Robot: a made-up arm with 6 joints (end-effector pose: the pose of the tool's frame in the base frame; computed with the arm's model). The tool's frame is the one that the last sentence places. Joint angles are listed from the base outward.
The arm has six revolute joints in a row. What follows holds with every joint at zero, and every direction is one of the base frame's.
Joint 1 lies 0.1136 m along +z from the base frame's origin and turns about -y.
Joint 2 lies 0.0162 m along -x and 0.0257 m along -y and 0.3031 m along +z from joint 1 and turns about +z.
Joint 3 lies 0.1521 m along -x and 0.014 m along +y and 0.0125 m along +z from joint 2 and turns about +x.
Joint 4 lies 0.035 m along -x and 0.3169 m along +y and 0.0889 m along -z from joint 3 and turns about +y.
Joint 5 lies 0.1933 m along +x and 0.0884 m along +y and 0.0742 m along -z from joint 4 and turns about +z.
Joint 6 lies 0.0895 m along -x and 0.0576 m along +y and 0.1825 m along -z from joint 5 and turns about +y.
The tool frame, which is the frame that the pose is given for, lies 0.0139 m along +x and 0.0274 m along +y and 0.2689 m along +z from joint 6; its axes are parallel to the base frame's.
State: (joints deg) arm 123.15 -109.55 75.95 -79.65 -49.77 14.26
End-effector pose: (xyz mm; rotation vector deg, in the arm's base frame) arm -679.8 117.4 -322.9 -86.23 20.91 12.03
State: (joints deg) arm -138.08 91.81 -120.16 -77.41 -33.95 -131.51
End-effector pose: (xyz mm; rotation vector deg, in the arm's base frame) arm -431.7 214.5 -78.4 82.30 -123.57 -74.47
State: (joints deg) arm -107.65 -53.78 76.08 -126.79 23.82 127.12
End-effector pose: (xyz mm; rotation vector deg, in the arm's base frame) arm 939.6 -159.4 26.2 -15.94 68.91 -88.53
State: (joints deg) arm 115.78 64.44 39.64 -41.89 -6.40 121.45
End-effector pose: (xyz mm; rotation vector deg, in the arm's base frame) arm -303.6 487.1 -379.5 -60.53 -6.02 29.69
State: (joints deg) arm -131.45 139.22 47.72 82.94 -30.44 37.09
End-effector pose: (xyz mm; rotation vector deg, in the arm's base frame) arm 448.1 -613.6 64.7 -19.66 -32.25 -135.50
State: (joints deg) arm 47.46 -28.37 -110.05 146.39 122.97 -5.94
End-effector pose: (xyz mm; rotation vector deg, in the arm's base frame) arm -385.8 -102.7 -118.0 72.78 2.09 -26.73
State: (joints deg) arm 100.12 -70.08 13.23 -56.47 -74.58 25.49
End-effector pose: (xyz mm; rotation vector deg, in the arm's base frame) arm -587.3 109.8 334.2 -136.42 84.06 47.43
